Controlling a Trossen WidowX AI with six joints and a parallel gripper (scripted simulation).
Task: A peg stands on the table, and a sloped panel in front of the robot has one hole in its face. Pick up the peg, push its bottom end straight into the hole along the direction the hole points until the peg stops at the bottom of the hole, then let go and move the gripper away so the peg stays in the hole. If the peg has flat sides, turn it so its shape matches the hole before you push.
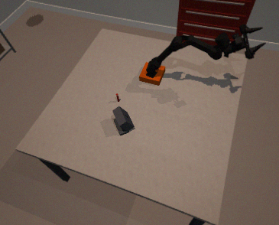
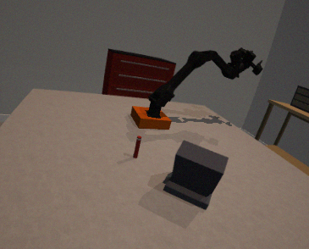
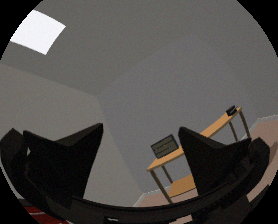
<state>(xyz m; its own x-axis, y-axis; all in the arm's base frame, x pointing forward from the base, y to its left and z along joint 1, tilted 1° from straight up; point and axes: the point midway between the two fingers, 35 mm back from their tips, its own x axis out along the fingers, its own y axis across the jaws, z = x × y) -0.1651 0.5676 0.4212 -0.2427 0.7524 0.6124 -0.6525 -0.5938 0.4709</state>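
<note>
Now: gripper tip 63 cm short of the panel, 55 cm to the left of it and 40 cm above it. From my gripper tip the other things lie so: red peg: 70 cm to the right, 48 cm ahead, 42 cm below.
</note>
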